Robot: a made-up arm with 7 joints. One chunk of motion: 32 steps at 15 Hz.
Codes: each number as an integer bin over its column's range. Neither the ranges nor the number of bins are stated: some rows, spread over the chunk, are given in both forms.
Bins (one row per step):
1: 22 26 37 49 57 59
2: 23 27 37 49 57 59
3: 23 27 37 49 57 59
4: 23 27 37 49 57 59
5: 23 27 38 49 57 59
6: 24 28 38 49 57 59
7: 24 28 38 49 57 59
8: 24 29 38 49 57 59
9: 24 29 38 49 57 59
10: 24 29 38 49 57 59
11: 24 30 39 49 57 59
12: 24 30 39 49 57 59
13: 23 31 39 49 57 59
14: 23 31 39 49 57 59
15: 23 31 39 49 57 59
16: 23 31 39 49 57 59
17: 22 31 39 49 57 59
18: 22 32 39 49 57 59
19: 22 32 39 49 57 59
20: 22 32 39 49 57 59
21: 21 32 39 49 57 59
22: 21 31 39 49 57 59
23: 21 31 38 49 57 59
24: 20 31 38 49 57 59
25: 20 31 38 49 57 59
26: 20 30 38 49 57 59
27: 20 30 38 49 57 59
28: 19 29 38 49 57 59
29: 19 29 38 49 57 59
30: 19 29 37 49 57 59
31: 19 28 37 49 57 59
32: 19 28 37 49 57 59
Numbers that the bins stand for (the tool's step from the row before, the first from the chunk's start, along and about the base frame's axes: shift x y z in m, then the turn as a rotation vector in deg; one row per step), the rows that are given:
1: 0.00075 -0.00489 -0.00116 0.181 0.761 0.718
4: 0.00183 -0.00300 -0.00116 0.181 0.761 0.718
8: 0.00290 0.00078 0.00054 0.181 0.761 0.718
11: 0.00290 0.00267 0.00224 0.181 0.761 0.718
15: 0.00183 0.00456 0.00224 0.181 0.761 0.718
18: 0.00075 0.00644 0.00224 0.181 0.761 0.718
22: -0.00033 0.00456 0.00224 0.181 0.761 0.718
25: -0.00141 0.00456 0.00054 0.181 0.761 0.718
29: -0.00249 0.00078 0.00054 0.181 0.761 0.718
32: -0.00249 -0.00111 -0.00116 0.181 0.761 0.718
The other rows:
2: 0.00183 -0.00300 -0.00116 0.181 0.761 0.718
3: 0.00183 -0.00300 -0.00116 0.181 0.761 0.718
5: 0.00183 -0.00300 0.00054 0.181 0.761 0.718
6: 0.00290 -0.00111 0.00054 0.181 0.761 0.718
7: 0.00290 -0.00111 0.00054 0.181 0.761 0.718
9: 0.00290 0.00078 0.00054 0.181 0.761 0.718
10: 0.00290 0.00078 0.00054 0.181 0.761 0.718
12: 0.00290 0.00267 0.00224 0.181 0.761 0.718
13: 0.00183 0.00456 0.00224 0.181 0.761 0.718
14: 0.00183 0.00456 0.00224 0.181 0.761 0.718
16: 0.00183 0.00456 0.00224 0.181 0.761 0.718
17: 0.00075 0.00456 0.00224 0.181 0.761 0.718
19: 0.00075 0.00644 0.00224 0.181 0.761 0.718
20: 0.00075 0.00644 0.00224 0.181 0.761 0.718
21: -0.00033 0.00644 0.00224 0.181 0.761 0.718
23: -0.00033 0.00456 0.00054 0.181 0.761 0.718
24: -0.00141 0.00456 0.00054 0.181 0.761 0.718
26: -0.00141 0.00267 0.00054 0.181 0.761 0.718
27: -0.00141 0.00267 0.00054 0.181 0.761 0.718
28: -0.00249 0.00078 0.00054 0.181 0.761 0.718
30: -0.00249 0.00078 -0.00116 0.181 0.761 0.718
31: -0.00249 -0.00111 -0.00116 0.181 0.761 0.718

